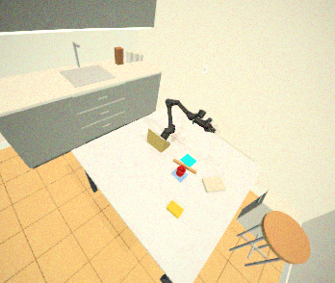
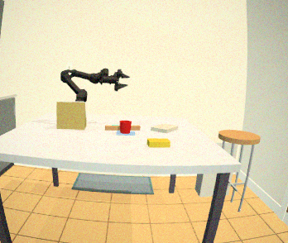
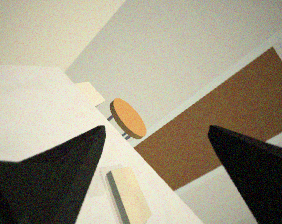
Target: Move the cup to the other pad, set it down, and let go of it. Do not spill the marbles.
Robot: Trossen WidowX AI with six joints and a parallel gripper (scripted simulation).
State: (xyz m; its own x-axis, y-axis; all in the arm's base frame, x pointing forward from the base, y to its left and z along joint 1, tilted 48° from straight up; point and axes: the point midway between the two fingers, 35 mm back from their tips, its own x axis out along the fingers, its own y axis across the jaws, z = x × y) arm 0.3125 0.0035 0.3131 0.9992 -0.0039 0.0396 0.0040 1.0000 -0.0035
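My gripper tip is 60 mm past the red cup, 360 mm to the left of it and 280 mm above it. The rest, counted from my gripper tip: teal pad: 70 mm behind, 170 mm to the right, 330 mm below; blue marble: 80 mm behind, 360 mm to the right, 300 mm below; wooden bar: 60 mm behind, 270 mm to the right, 310 mm below.
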